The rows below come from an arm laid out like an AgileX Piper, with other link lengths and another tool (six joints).
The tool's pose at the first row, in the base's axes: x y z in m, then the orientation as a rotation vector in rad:
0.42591 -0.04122 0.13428 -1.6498 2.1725 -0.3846
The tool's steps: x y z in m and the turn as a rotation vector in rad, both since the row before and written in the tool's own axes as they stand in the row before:
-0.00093 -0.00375 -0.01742 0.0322 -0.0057 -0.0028
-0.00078 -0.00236 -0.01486 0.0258 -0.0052 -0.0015
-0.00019 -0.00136 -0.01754 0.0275 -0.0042 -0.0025
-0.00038 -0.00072 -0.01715 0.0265 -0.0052 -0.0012
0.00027 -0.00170 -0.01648 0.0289 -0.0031 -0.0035
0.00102 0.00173 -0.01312 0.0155 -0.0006 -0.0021
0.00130 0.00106 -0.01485 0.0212 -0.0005 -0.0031
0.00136 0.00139 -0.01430 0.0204 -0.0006 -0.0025
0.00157 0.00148 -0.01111 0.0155 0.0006 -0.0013
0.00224 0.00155 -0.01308 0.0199 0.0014 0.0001
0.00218 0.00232 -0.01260 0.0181 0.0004 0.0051
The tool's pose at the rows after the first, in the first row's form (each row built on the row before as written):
0.42136 -0.04158 0.15153 -1.6349 2.1489 -0.4130
0.41629 -0.04162 0.16572 -1.6219 2.1299 -0.4347
0.40852 -0.04195 0.18150 -1.6091 2.1099 -0.4590
0.40004 -0.04187 0.19643 -1.5952 2.0905 -0.4807
0.39218 -0.04264 0.21100 -1.5826 2.0695 -0.5070
0.38300 -0.04316 0.22057 -1.5761 2.0588 -0.5220
0.37311 -0.04407 0.23174 -1.5673 2.0442 -0.5428
0.36306 -0.04489 0.24207 -1.5583 2.0303 -0.5623
0.35469 -0.04587 0.24962 -1.5507 2.0208 -0.5777
0.34476 -0.04740 0.25843 -1.5390 2.0102 -0.5972
0.33442 -0.04861 0.26621 -1.5228 2.0031 -0.6121

